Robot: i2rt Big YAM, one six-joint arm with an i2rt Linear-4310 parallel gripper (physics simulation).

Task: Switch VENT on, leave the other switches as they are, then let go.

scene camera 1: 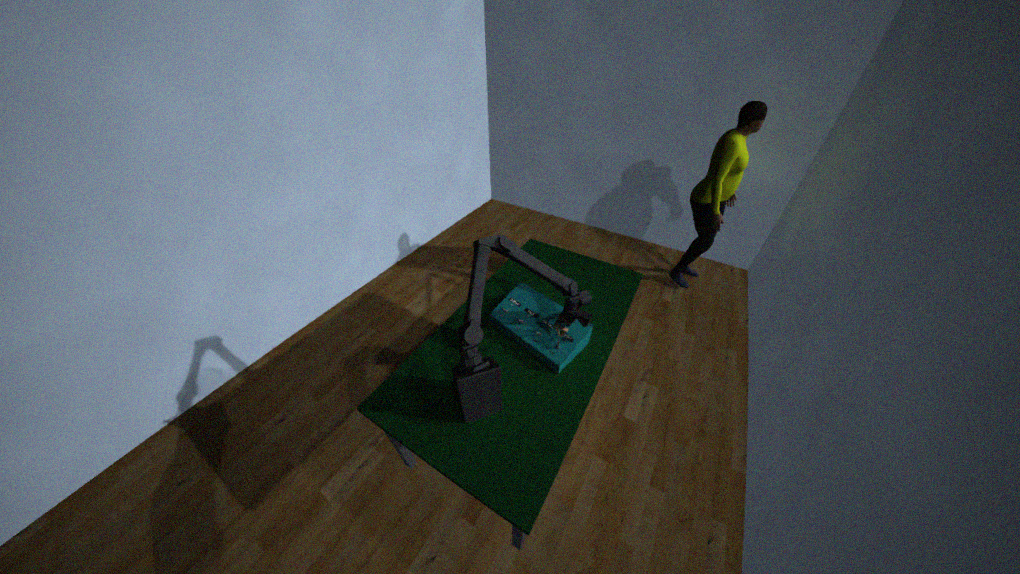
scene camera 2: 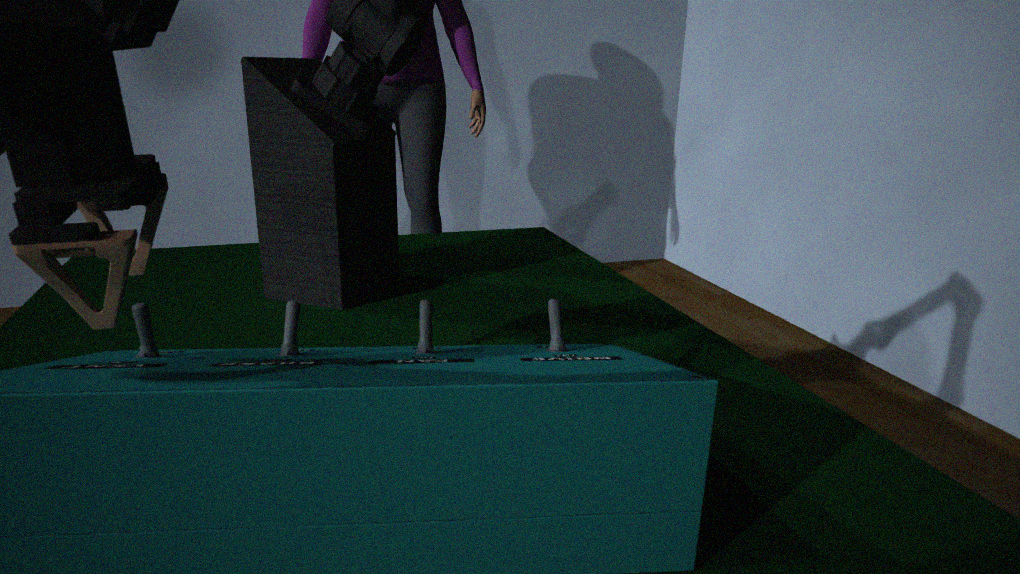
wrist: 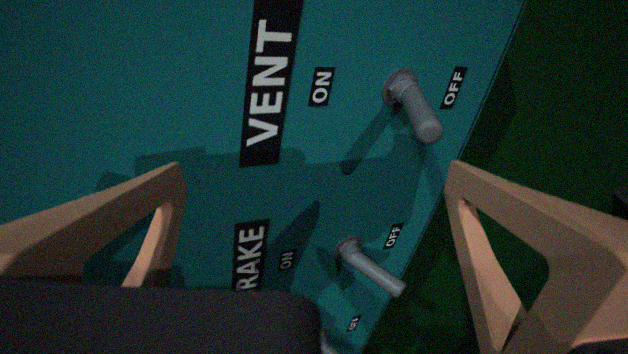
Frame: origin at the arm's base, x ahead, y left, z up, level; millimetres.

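Seen in the pictures: gripper, fingertip midpoint: (scene camera 1: 563,331) (scene camera 2: 121,299) (wrist: 315,176); arm's base, link origin: (scene camera 1: 472,366) (scene camera 2: 334,103).
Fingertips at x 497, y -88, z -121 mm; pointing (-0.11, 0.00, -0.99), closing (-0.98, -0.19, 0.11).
Observation:
Offsets run from my fingertips to a thing's top centre. "pt": to the spot under its first point. Level surfaces: height alone.
The VENT switch @[pt 14 mm right, 46 mm back, 35 mm down] (wrist: 416,110) is a grey lever on the teal panel @[170 mm left, 16 mm ahead, 7 mm down] (wrist: 75,75) (scene camera 2: 356,456) (scene camera 1: 531,342). In the wrist view it leans toward its OFF label @[pt 11 mm right, 89 mm back, 83 mm down] (wrist: 454,87), away from its ON label @[pt 11 mm right, 7 mm back, 56 mm down] (wrist: 321,86). The BRAKE switch @[109 mm left, 66 mm back, 29 mm down] (wrist: 372,270) below it also leans to its OFF side. My gripper (wrist: 315,176) (scene camera 2: 121,298) (scene camera 1: 561,334) is wide open with nothing between the fingers. In the wrist view the VENT lever stands above the gap, nearer the right finger. In scene camera 2 the labels are too blurred to read.
Further grey levers (scene camera 2: 290,328) (scene camera 2: 425,326) (scene camera 2: 554,324) stand in a row on the panel. The panel rests on a green table top @[154 mm down] (scene camera 1: 492,456) (scene camera 2: 820,499). The dark base block (scene camera 1: 479,392) (scene camera 2: 299,192) of my arm stands behind it. A person in yellow (scene camera 1: 727,167) stands beyond the table.

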